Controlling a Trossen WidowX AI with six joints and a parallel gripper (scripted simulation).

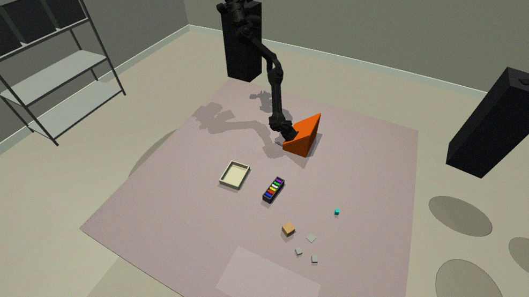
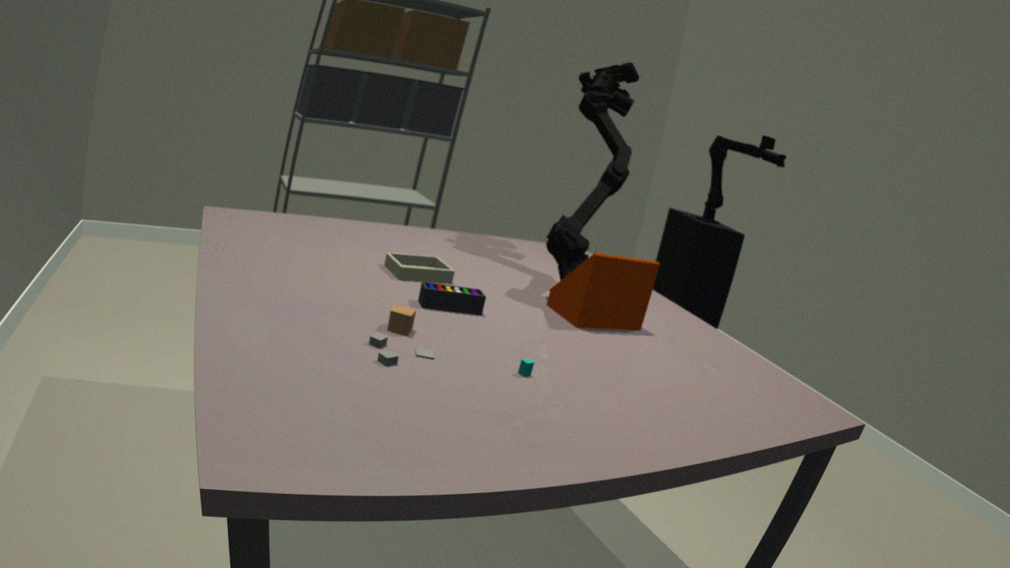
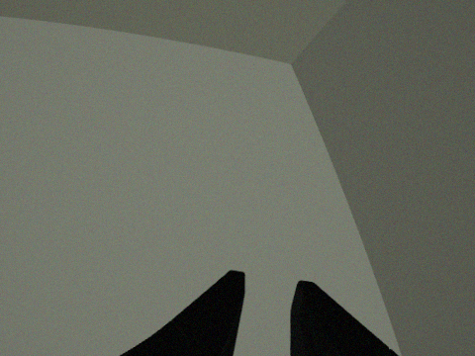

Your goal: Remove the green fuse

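My gripper tip is 62 cm above the green fuse, 60 cm to the right of it and 51 cm short of it. The rest, counted from my gripper tip: teal cube: 89 cm to the left, 63 cm below, 47 cm ahead; tan cube: 75 cm to the left, 66 cm ahead, 62 cm below; tray: 64 cm below, 56 cm ahead, 40 cm to the left.
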